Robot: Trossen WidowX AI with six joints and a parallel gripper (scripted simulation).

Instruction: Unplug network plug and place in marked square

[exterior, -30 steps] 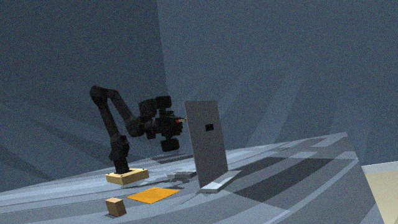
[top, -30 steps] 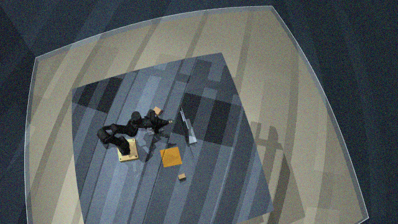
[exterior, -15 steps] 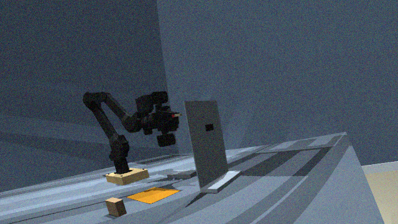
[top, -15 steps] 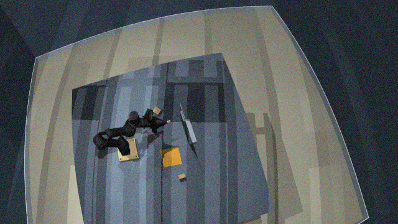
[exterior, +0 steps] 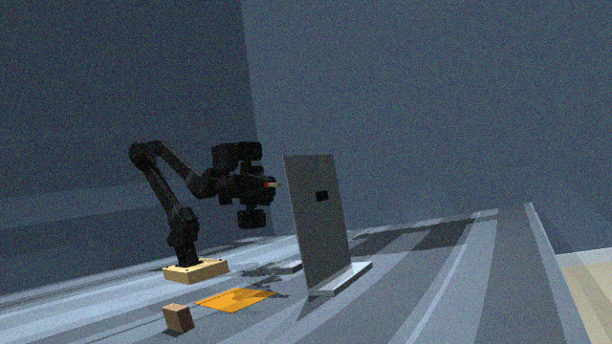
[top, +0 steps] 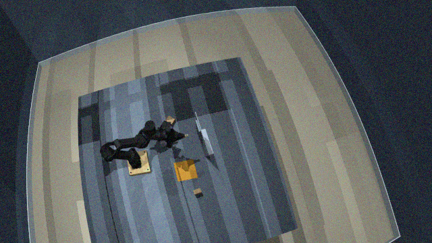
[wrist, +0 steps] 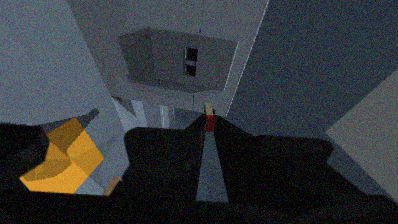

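Now: gripper tip 100 mm short of the grey panel, 100 mm above it and 30 mm to the right of it.
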